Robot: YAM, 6 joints.
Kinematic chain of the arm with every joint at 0, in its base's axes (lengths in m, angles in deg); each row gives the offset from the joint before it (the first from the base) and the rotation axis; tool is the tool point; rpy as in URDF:
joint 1: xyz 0 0 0.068 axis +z
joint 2: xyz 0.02 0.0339 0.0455 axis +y
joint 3: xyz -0.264 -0.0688 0 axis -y
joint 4: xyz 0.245 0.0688 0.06 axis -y
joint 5: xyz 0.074 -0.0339 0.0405 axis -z
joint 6: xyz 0.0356 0 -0.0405 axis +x
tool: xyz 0 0 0 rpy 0 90 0
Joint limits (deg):
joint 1: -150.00..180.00
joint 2: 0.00..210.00
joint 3: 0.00..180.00
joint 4: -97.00..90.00
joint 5: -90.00..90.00
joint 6: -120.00..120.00
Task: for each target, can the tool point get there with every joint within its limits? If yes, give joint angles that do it. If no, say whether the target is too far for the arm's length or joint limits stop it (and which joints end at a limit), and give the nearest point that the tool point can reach.
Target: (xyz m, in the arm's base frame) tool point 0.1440 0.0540 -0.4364
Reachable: no: joint limits stop it (at a limit: joint 2) | nearest point 0.1578 0.0592 -0.3714 | short by 0.067 m
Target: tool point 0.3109 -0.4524 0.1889
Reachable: yes | joints -57.17 143.92 131.26 -40.72 -26.66 -91.48
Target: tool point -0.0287 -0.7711 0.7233
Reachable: no: too far | nearest point -0.0188 -0.5057 0.5078 | short by 0.342 m
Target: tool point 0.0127 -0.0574 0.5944
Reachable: yes | joints 74.35 37.53 91.60 9.84 51.16 -47.51
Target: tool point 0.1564 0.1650 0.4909
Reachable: yes | joints 50.81 66.08 64.99 51.12 28.39 -50.47
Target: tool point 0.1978 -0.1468 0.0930
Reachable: yes | joints -29.63 103.54 17.53 62.72 56.88 -44.27
